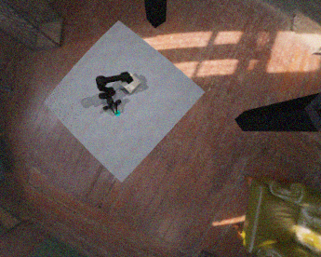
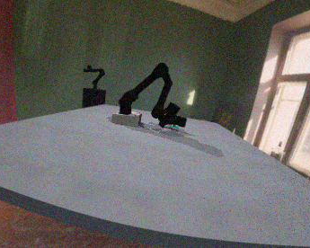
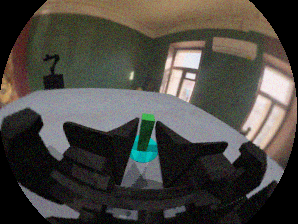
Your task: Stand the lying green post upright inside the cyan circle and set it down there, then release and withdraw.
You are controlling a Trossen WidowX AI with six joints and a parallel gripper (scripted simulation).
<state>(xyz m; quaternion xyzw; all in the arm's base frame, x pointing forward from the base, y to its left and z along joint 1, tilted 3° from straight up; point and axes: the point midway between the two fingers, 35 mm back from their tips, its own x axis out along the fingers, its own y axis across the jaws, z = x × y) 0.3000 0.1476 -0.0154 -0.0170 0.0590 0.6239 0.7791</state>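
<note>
My gripper tip is now 2 cm above the green post. From my gripper tip the other things lie so: cyan circle: 6 cm below.
</note>
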